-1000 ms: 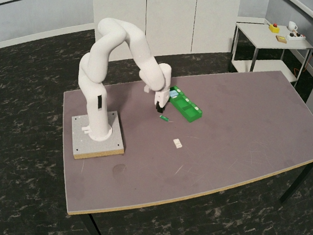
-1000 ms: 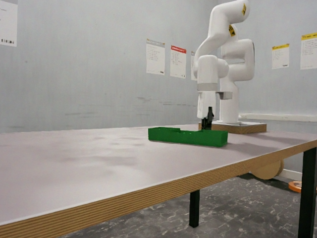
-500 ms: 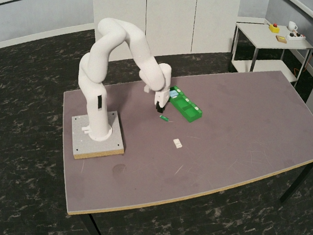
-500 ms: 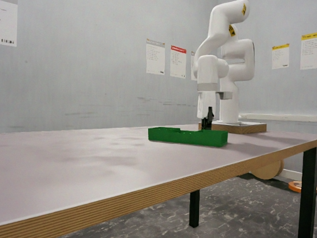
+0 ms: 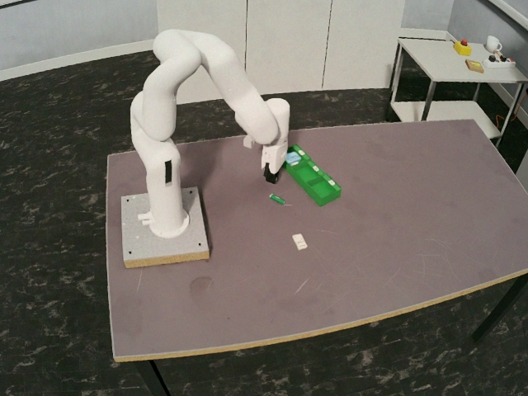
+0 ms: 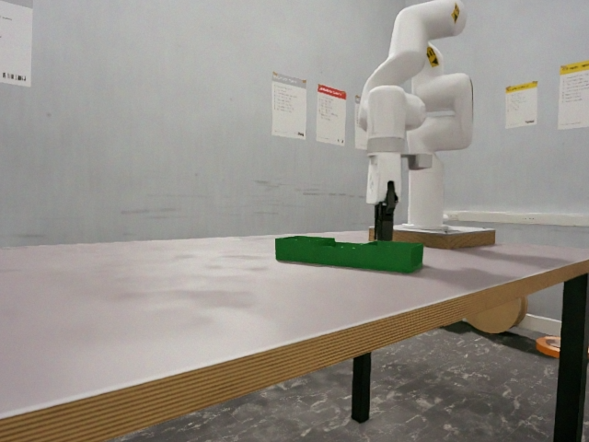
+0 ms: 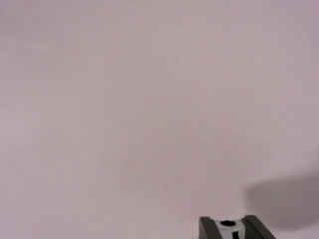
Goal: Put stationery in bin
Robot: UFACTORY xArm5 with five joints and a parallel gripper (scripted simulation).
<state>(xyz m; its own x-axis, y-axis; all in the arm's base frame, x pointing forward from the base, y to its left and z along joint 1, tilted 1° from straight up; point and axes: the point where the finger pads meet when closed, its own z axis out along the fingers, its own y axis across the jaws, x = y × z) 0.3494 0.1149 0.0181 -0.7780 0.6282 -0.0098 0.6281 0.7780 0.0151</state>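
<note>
Now: the light blue block 9 cm to the left of my hand, 9 cm ahead of it and 3 cm below it. Round my hand: long green bin: 13 cm ahead, 3 cm below, 2 cm to the left; flat white piece: 24 cm to the right, 5 cm below, 2 cm ahead; green marker: 6 cm to the right, 5 cm below.
</note>
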